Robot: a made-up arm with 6 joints.
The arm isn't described. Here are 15 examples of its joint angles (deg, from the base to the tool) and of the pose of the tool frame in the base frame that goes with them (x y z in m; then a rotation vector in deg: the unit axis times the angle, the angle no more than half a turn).
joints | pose
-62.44 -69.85 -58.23 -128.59 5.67 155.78 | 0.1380 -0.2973 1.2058 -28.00 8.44 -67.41
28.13 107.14 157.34 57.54 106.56 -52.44 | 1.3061 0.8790 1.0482 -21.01 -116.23 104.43
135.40 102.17 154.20 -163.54 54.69 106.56 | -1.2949 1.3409 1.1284 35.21 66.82 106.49
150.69 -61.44 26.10 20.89 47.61 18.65 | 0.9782 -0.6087 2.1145 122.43 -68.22 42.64
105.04 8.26 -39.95 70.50 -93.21 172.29 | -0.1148 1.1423 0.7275 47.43 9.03 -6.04
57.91 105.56 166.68 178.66 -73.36 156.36 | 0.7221 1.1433 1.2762 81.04 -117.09 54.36
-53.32 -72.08 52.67 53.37 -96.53 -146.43 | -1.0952 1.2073 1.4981 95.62 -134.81 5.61
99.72 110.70 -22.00 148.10 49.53 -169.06 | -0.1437 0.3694 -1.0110 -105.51 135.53 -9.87
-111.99 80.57 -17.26 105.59 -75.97 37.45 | -0.6669 -1.1595 -0.6480 2.26 150.16 60.83
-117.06 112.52 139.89 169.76 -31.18 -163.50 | -0.9693 -1.8576 0.8175 -62.48 -32.04 -113.73
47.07 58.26 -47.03 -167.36 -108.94 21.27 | 0.7731 0.8910 -0.1887 144.37 80.71 17.90
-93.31 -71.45 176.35 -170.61 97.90 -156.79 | 0.0414 1.2672 -0.3149 -116.99 -117.07 -59.09
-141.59 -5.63 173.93 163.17 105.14 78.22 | 0.8418 0.5971 1.3807 -14.61 -78.27 -49.17
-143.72 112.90 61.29 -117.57 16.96 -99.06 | -1.7137 -1.1947 -0.9500 -0.96 122.72 -10.05
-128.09 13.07 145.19 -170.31 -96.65 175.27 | 0.4410 0.5092 1.9148 139.98 50.49 -60.59
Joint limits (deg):
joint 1: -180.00..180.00
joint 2: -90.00..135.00
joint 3: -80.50..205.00
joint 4: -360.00..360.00
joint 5: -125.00..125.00
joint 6: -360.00..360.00
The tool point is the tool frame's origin. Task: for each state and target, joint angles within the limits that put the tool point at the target. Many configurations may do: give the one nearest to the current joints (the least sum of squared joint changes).
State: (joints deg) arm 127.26 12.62 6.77 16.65 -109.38 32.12
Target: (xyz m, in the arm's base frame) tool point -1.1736 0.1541 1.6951
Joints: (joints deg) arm 174.03 3.26 14.87 9.69 -110.20 32.12
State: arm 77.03 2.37 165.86 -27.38 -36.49 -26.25
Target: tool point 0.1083 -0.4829 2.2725
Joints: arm 107.07 16.03 145.98 -20.68 -33.33 -26.25
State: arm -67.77 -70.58 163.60 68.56 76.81 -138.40
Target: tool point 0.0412 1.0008 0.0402
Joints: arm -81.94 -43.54 192.35 67.02 86.79 -138.40
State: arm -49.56 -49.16 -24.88 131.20 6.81 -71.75
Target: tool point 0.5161 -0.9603 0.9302
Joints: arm -62.53 -13.84 -44.79 131.51 5.82 -71.75
